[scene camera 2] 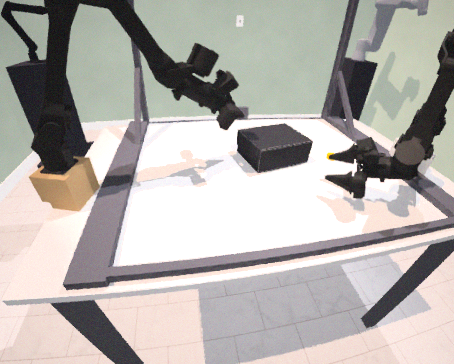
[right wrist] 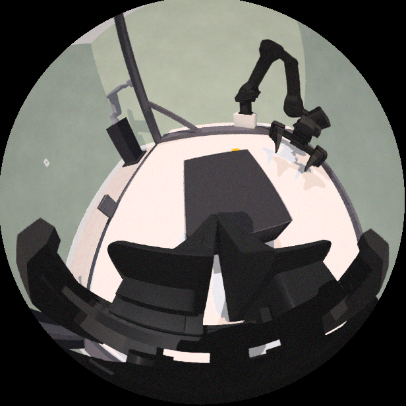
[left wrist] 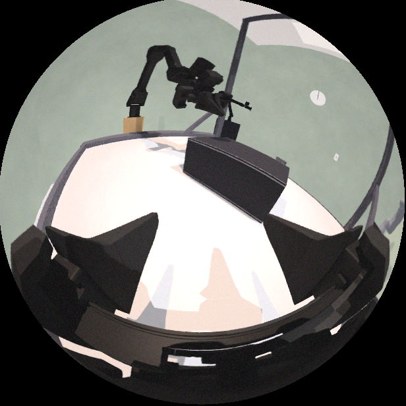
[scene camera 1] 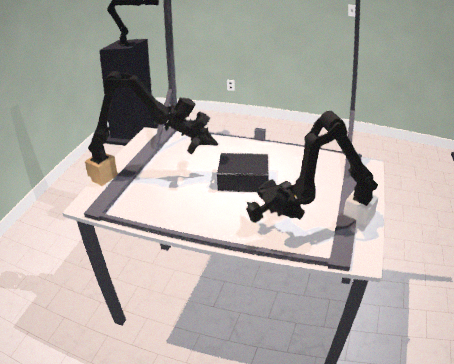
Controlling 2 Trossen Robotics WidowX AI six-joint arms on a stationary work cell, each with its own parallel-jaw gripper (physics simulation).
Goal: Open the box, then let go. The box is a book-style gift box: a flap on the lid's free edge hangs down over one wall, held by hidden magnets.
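Where they show: left gripper, fingertip midpoint: (scene camera 2: 326, 166) (scene camera 1: 257, 196); right gripper, fingertip midpoint: (scene camera 2: 243, 116) (scene camera 1: 218, 144); left arm's base, origin of the base link: (scene camera 1: 362, 198); right arm's base, origin of the base link: (scene camera 2: 60, 166) (scene camera 1: 99, 158).
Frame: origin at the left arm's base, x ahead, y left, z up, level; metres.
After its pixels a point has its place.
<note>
The black box (scene camera 1: 243, 165) {z -0.004, x 0.483, y 0.088 m} (scene camera 2: 275, 136) {z -0.004, x 0.489, y 0.087 m} (left wrist: 231, 186) (right wrist: 225, 182) stands on the table with its lid down flat. A thin pale line runs along the lid's edge above the long wall that faces scene camera 1. The frames do not clearly tell the flap from that wall. My left gripper (scene camera 2: 328, 167) {z -0.024, x 0.338, y 0.196 m} (left wrist: 213, 218) is open and empty, low over the table, apart from the box and to its right in the scene camera 2 view. My right gripper (scene camera 2: 237, 118) {z 0.057, x 0.594, y 0.104 m} (right wrist: 215, 219) is shut and empty, above and beside the box's far-left side in scene camera 1.
A small yellow object (scene camera 2: 330, 156) (right wrist: 235, 150) lies near the box, partly hidden by a left fingertip in the scene camera 2 view. A dark frame (scene camera 1: 215, 242) {z -0.064, x 0.324, y 0.437 m} (scene camera 2: 280, 254) {z -0.063, x 0.456, y 0.489 m} borders the table top. Upright posts (scene camera 1: 354, 65) {z 0.365, x 0.238, y -0.371 m} (scene camera 2: 344, 55) {z 0.219, x 0.229, y -0.374 m} stand at its back corners.
</note>
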